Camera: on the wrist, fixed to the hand. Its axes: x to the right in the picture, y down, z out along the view.
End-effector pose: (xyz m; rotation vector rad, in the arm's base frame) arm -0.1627 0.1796 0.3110 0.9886 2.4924 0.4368
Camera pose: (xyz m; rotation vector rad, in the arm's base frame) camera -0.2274 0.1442 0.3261 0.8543 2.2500 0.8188
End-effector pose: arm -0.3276 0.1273 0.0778 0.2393 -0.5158 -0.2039
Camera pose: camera -0.2982 0.0799 0.0272 -0.1230 -0.5251 -0.2893
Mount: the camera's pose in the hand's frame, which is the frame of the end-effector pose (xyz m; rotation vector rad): 0.0136 -0.0552 -0.0494 -0.3628 -0.0552 0.0113
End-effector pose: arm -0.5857 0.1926 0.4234 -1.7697 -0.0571 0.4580
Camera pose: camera -0.5454 0.1647 0.4806 -2.1132 -0.1786 0.5294
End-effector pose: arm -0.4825 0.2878 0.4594 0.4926 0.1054 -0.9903
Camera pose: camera -0.5137 0.2744 0.3922 0.1333 0.2278 -0.9473
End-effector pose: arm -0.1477 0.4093 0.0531 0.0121 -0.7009 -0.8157
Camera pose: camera -0.1493 0.3493 0.0076 -0.3422 -0.5959 -0.9254
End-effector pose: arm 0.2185 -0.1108 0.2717 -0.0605 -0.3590 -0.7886
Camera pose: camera 0.2030 -0.1683 0.2256 -0.4244 -0.2639 -0.8347
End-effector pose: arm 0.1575 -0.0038 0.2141 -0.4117 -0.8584 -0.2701
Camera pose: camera 0.1777 -0.0762 0.2092 -0.7644 -0.8619 -0.4076
